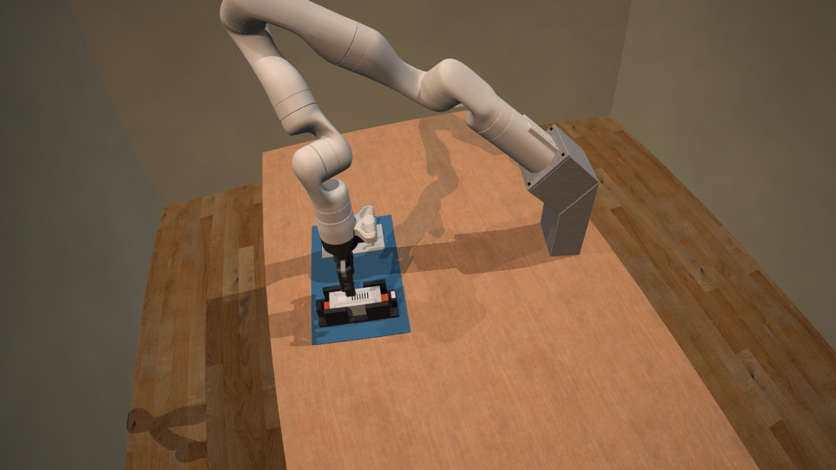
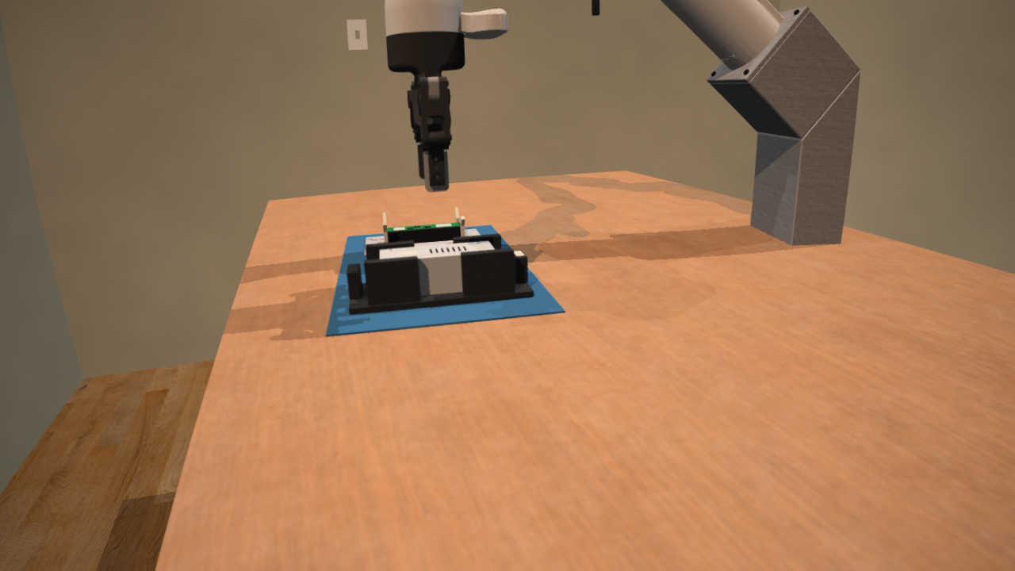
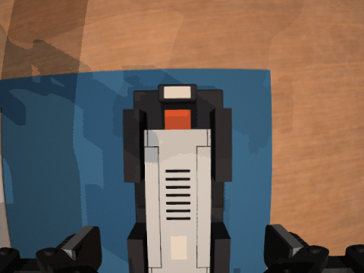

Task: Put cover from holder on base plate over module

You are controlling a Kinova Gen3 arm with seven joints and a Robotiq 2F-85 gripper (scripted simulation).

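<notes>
My hand is 10 cm above the light grey cover.
</notes>
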